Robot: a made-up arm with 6 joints.
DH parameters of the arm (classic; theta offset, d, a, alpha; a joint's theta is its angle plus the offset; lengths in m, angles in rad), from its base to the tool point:
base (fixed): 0 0.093 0.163 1.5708
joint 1: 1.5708 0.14 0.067 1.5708
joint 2: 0 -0.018 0.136 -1.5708
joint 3: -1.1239 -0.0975 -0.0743 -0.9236
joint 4: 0 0.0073 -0.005 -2.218
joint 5: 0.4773 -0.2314 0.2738 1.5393
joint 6: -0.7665 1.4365 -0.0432 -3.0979
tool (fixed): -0.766 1.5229 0 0
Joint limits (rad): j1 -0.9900..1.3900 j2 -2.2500..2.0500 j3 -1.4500..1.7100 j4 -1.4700..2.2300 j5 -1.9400..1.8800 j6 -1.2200..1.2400
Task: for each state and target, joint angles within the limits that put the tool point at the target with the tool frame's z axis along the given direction. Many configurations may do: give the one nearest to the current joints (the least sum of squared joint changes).
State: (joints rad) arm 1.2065 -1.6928 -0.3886 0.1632 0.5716 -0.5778
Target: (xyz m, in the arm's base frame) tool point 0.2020 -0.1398 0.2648 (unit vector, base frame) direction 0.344 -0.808 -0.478
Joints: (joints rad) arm 1.1782 -0.9464 -0.6984 0.4363 -0.1115 0.1592
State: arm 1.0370 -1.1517 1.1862 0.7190 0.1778 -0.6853
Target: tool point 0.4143 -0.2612 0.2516 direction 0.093 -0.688 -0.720
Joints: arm 0.2528 -0.6710 0.7414 0.0681 0.8867 -0.9704
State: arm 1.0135 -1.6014 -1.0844 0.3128 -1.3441 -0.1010
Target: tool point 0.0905 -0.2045 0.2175 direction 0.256 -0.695 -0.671
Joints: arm 1.3890 -1.0932 -1.4500 0.0374 -0.7691 0.0784
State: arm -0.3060 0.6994 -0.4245 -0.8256 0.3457 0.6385
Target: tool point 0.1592 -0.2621 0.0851 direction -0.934 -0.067 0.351
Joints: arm -0.9900 -0.1476 -1.1434 -0.1958 -0.3167 -0.2404
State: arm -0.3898 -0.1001 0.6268 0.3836 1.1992 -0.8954
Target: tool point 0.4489 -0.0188 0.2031 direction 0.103 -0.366 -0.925
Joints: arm -0.0611 0.0526 -0.1879 1.0352 0.4803 -0.5186
